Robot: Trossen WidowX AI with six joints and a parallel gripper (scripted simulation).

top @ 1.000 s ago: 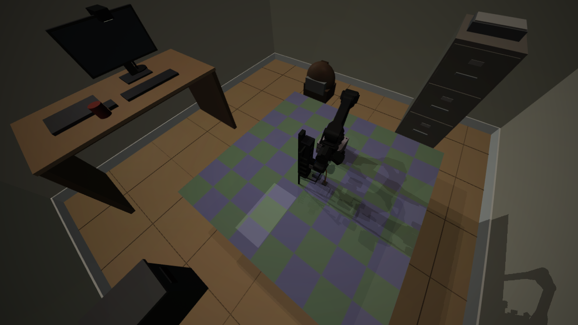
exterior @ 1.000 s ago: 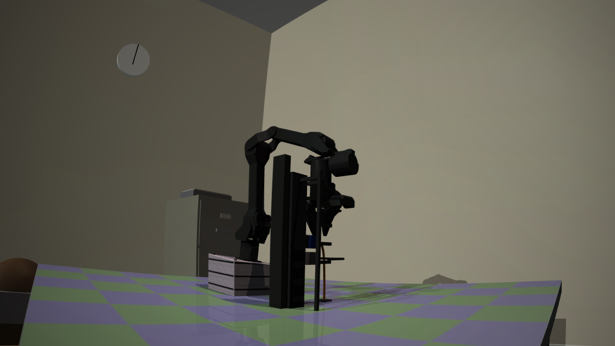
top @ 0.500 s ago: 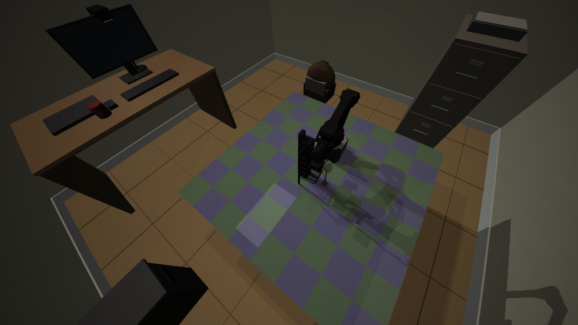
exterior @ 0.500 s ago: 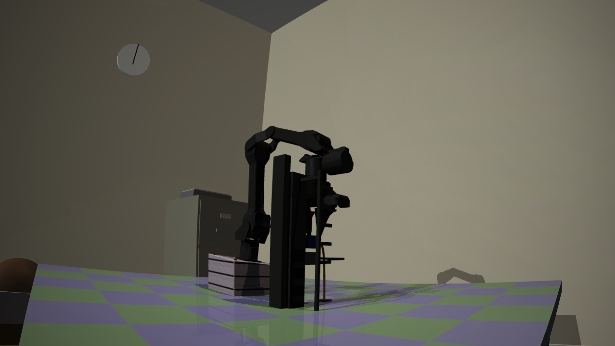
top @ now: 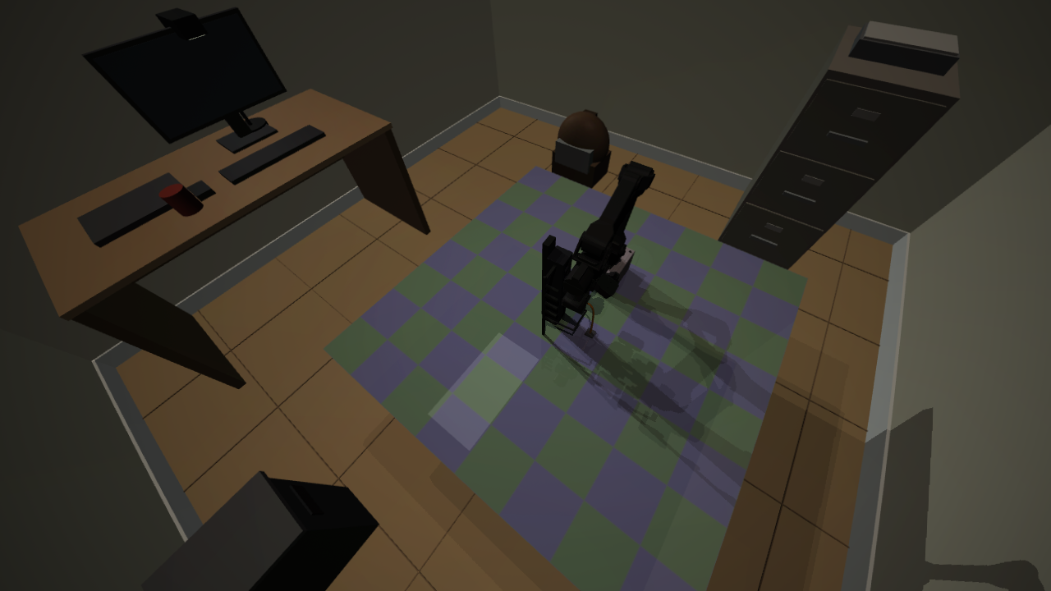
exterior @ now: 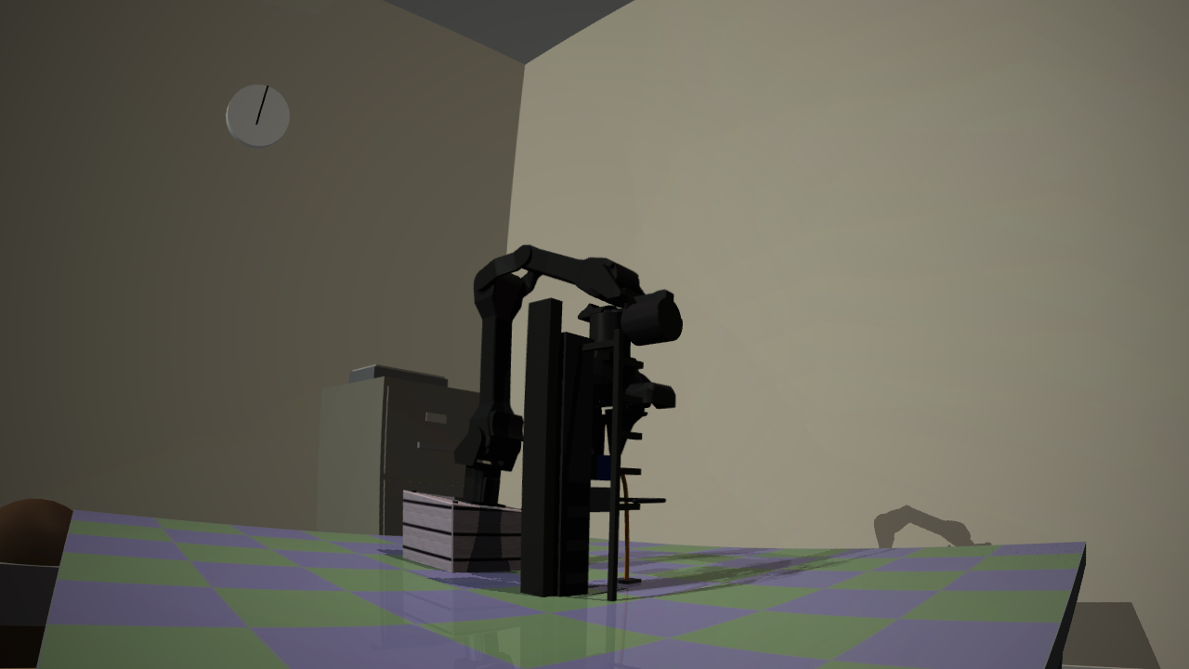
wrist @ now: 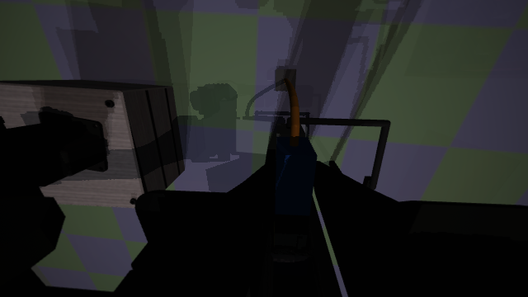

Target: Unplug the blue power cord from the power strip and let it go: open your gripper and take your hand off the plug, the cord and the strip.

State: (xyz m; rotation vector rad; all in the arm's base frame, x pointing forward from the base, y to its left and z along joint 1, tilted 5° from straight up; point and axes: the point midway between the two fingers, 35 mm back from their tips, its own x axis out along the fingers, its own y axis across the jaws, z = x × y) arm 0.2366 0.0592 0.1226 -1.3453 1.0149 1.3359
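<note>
Right now the blue plug is 30 mm to the right of my gripper tip and 10 mm ahead of it.
</note>
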